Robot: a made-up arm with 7 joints. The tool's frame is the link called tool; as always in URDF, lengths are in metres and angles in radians. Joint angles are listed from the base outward. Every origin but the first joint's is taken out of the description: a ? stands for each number. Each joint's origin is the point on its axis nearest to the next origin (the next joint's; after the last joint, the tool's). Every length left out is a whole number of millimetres.
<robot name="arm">
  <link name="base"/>
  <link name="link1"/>
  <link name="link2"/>
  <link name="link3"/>
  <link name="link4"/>
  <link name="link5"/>
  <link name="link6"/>
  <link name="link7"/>
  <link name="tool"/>
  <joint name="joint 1" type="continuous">
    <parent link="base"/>
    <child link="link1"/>
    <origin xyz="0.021 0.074 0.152" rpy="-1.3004 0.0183 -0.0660"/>
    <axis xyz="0 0 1"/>
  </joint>
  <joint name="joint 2" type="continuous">
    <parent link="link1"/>
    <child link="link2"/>
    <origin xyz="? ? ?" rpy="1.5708 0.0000 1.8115"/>
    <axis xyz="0 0 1"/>
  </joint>
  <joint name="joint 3" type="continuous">
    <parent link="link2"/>
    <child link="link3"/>
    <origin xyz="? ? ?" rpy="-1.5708 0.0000 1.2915"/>
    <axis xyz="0 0 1"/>
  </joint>
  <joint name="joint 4" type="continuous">
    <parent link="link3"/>
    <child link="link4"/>
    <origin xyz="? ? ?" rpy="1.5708 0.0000 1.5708"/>
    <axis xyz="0 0 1"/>
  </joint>
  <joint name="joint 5" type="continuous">
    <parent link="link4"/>
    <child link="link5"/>
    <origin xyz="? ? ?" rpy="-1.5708 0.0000 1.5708"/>
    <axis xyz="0 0 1"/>
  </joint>
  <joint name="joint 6" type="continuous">
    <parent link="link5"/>
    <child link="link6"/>
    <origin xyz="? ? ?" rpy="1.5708 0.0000 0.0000"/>
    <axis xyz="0 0 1"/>
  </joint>
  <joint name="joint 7" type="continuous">
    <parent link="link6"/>
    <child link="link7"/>
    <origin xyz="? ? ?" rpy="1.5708 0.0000 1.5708"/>
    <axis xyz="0 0 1"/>
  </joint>
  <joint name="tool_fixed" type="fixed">
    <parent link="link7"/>
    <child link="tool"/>
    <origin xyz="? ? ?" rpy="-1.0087 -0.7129 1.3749"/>
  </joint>
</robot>
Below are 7 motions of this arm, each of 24 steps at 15 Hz.
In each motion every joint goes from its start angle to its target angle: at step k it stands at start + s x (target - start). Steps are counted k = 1, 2, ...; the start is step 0. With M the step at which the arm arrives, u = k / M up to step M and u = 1 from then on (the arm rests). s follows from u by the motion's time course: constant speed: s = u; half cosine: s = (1 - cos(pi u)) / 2; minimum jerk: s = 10 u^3 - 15 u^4 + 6 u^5.
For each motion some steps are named. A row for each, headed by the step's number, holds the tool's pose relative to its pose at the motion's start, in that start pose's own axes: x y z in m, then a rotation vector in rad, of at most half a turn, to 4 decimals.
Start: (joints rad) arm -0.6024 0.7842 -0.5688 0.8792 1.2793 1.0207 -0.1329
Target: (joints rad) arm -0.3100 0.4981 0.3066 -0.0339 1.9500 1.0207 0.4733
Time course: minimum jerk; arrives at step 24
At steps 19, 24:
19: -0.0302 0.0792 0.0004 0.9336 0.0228 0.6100
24: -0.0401 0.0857 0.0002 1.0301 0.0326 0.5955

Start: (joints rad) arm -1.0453 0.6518 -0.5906 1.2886 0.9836 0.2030 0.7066
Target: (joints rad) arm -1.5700 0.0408 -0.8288 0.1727 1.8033 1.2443 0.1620
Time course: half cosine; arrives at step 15
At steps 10, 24:
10: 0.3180 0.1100 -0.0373 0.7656 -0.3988 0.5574
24: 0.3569 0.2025 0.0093 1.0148 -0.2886 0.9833

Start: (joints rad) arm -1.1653 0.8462 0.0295 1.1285 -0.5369 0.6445 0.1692
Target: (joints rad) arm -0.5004 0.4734 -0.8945 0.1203 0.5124 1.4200 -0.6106
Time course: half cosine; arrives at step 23
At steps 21, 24:
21: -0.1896 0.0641 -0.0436 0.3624 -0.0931 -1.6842
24: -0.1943 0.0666 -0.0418 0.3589 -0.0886 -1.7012

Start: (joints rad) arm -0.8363 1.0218 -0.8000 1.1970 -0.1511 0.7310 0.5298
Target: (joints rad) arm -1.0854 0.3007 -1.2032 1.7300 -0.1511 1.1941 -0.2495
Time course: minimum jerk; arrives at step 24
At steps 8, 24:
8: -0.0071 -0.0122 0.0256 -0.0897 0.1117 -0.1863
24: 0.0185 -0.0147 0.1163 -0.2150 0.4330 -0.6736

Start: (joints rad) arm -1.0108 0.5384 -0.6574 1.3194 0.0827 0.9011 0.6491
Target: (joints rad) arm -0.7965 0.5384 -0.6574 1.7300 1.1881 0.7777 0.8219
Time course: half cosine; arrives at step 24
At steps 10, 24:
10: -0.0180 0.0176 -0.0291 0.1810 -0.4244 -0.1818
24: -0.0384 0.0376 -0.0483 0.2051 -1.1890 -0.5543

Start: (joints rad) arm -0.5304 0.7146 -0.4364 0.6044 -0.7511 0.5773 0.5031
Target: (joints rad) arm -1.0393 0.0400 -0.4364 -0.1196 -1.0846 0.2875 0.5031
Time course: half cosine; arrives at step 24
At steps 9, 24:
9: -0.0153 -0.0875 0.1011 -0.5375 0.1423 0.0896
24: -0.0215 -0.0931 0.3752 -1.6964 0.5771 0.1590

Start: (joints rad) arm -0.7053 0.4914 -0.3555 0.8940 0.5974 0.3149 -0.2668
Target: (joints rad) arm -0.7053 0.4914 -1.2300 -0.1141 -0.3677 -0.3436 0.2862
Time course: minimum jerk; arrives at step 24
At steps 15, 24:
15: 0.0333 -0.1196 0.1556 -1.0388 -0.7012 0.4001
24: -0.0001 -0.1294 0.2247 -1.5084 -0.5696 0.6161

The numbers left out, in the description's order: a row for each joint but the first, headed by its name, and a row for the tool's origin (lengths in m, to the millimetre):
joint 2: 0.017 0.029 0.000
joint 3: 0.163 -0.013 0.000
joint 4: -0.008 -0.031 0.000
joint 5: -0.106 -0.030 0.000
joint 6: -0.031 -0.003 0.000
joint 7: 0.009 0.088 0.000
tool: -0.009 0.010 0.000

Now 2 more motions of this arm.
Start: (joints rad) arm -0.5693 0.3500 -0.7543 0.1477 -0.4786 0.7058 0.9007
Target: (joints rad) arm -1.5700 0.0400 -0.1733 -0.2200 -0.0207 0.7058 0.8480
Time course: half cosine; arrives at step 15
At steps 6, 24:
6: 0.1404 -0.0731 0.0568 -0.2817 -0.2943 0.4027
24: 0.3431 -0.0409 0.2597 -0.7843 -0.7034 1.1850

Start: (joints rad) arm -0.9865 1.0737 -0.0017 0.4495 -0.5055 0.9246 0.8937
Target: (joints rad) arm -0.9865 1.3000 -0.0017 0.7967 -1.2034 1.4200 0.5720
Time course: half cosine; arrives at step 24
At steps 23, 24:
23: -0.0070 0.0594 -0.0225 0.1899 0.9255 -0.4139
24: -0.0069 0.0597 -0.0225 0.1900 0.9299 -0.4147

